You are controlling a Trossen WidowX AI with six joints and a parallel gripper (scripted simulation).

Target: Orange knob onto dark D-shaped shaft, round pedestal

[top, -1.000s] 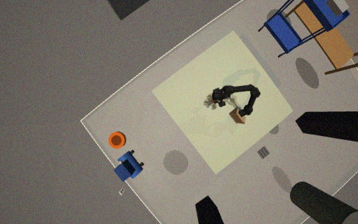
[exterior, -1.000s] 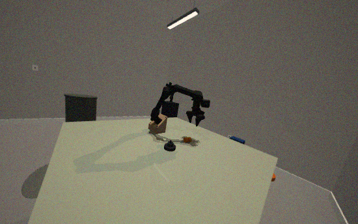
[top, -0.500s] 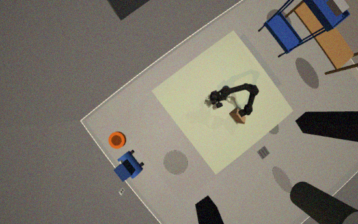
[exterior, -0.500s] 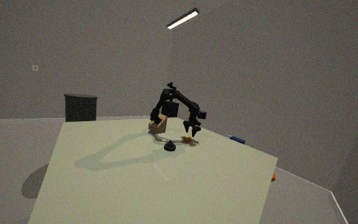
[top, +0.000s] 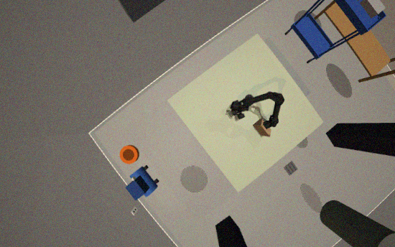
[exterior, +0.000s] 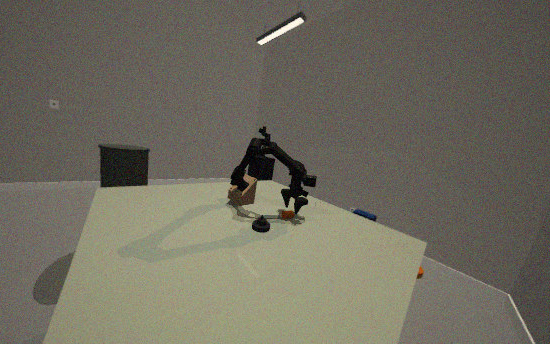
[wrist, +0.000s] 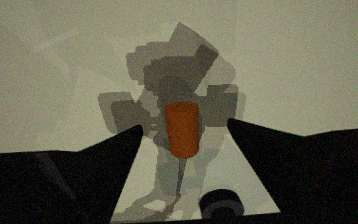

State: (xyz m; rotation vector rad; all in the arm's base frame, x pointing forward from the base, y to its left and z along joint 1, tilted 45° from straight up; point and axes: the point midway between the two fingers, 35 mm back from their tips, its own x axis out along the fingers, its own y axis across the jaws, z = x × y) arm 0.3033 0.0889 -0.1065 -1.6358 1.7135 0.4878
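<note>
Now: gripper tip 1 cm past the orange knob, 1 cm to the left of it and 2 cm above it. Round my gripper tip: dark round pedestal (2 cm ahead, 22 cm to the right, 1 cm below).
</note>
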